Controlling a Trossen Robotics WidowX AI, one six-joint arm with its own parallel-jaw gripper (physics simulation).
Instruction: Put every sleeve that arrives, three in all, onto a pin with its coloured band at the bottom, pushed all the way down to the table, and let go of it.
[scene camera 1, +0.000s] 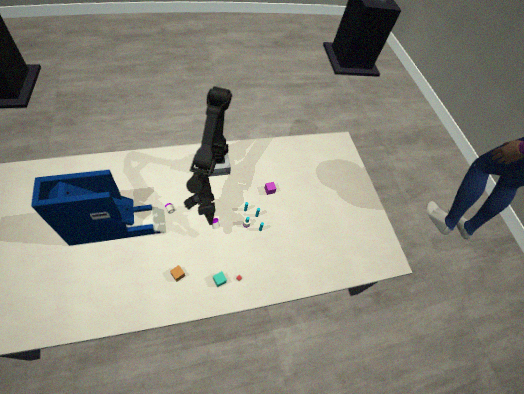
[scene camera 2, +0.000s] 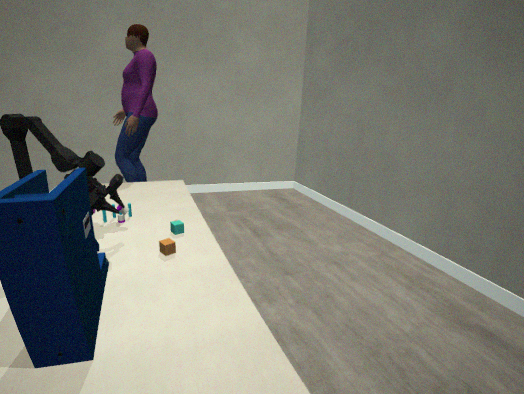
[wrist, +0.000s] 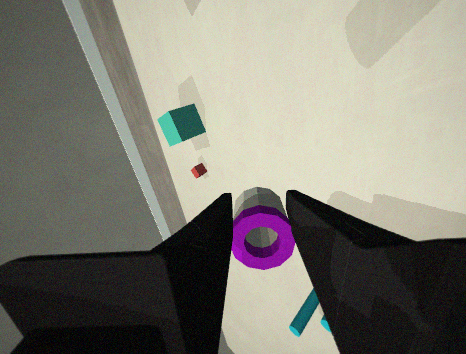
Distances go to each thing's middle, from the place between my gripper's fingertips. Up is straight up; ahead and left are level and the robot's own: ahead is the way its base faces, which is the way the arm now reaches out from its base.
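The teal cube (wrist: 178, 125) is 90 mm below my hand, 200 mm ahead of it and 20 mm to the left of it; going by their middles, it is the nearest to my hand of the things named here. I see the blue dispenser (scene camera 2: 59, 289) as well, and it sits 50 mm above my hand, 380 mm to the right of it and 60 mm behind it.
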